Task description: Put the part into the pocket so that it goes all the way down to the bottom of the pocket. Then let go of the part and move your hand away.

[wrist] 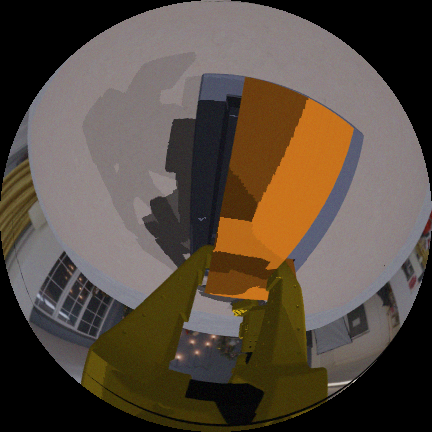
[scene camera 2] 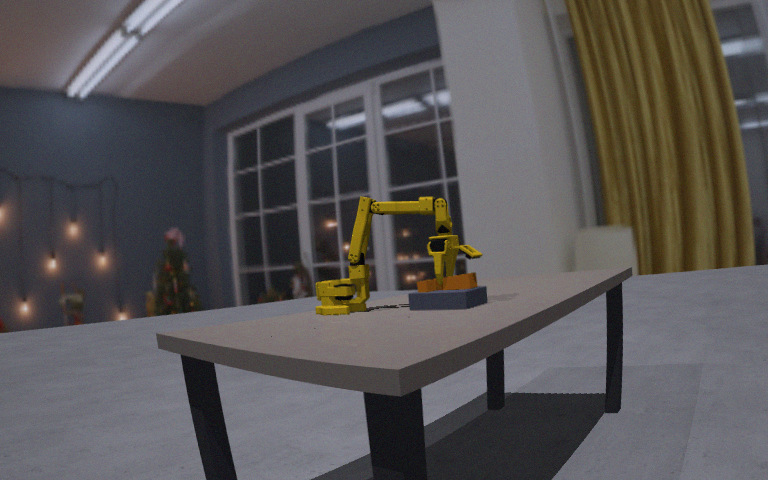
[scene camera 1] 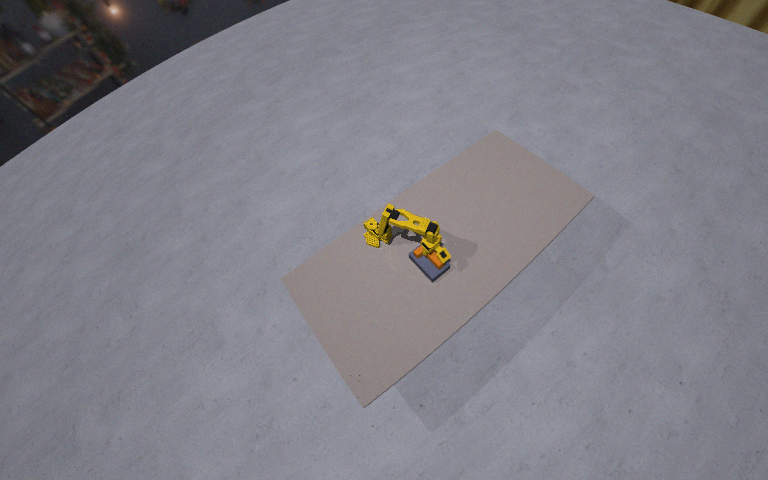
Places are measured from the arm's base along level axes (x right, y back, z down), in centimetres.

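Where they show: end effector, tool point: [wrist: 212,254] [scene camera 2: 448,280] [scene camera 1: 432,250]; arm's base, origin of the base link: [wrist: 262,301] [scene camera 2: 348,312] [scene camera 1: 380,239].
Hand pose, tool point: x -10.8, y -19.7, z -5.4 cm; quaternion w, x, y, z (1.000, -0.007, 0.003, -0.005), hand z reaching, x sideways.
Observation:
Each offset is from my tool point to the top centre of the thing. "pt": to the spot under its first point. Level surfaces: height alone.
The orange part @(dx +3.0, dy -1.5, dz -1.4 cm) [scene camera 1: 436,260] [scene camera 2: 463,281] [wrist: 300,160] sits on top of the blue-grey block @(dx +2.8, dy -1.3, dz +1.7 cm) [scene camera 1: 432,273] [scene camera 2: 438,300] [wrist: 220,86]. In the scene camera 2 view much of its height shows above the block's top, and it looks slightly tilted. In the wrist view it covers the right side of the block, and a dark strip of the pocket @(pt dx -0.2, dy -5.4, dz +4.9 cm) [wrist: 231,132] shows along its left side. My yellow gripper [scene camera 2: 440,284] [wrist: 245,257] points down and is shut on the near end of the part. The part's underside and the pocket's bottom are hidden.
The block rests on the beige table top @(dz +5.4 cm) [scene camera 1: 351,316] [scene camera 2: 317,339] [wrist: 125,60]. The arm's yellow base [scene camera 1: 372,233] [scene camera 2: 339,300] stands on the table beside the block. The arm's shadow falls next to the block.

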